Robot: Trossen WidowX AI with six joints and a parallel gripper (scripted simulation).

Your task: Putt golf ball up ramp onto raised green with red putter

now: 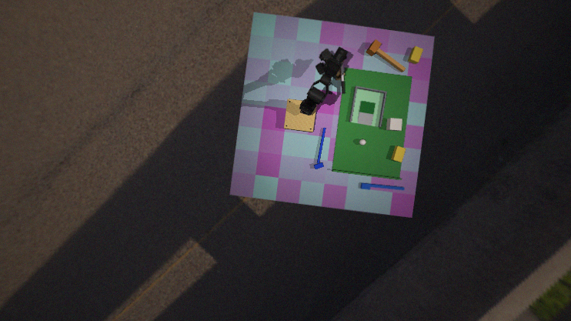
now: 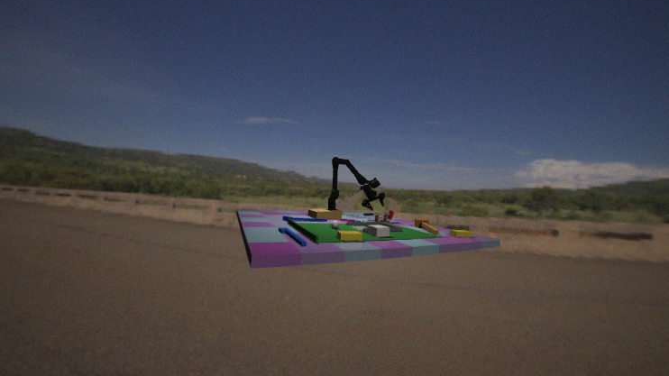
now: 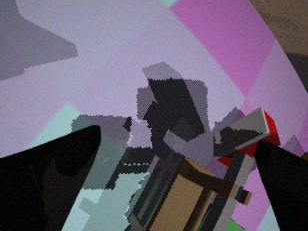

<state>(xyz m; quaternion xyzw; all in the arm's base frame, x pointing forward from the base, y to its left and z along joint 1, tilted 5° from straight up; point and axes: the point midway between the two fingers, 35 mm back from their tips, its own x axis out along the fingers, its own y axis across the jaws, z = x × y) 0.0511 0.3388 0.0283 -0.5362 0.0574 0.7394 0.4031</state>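
Right now my gripper tip is 100 mm short of the tan rack, 60 mm above it and 20 mm to the left of it. Also, from my gripper tip: white golf ball 450 mm to the right, 390 mm ahead, 70 mm below; white block 570 mm ahead, 270 mm to the right, 70 mm below; green mat 430 mm ahead, 300 mm to the right, 90 mm below.
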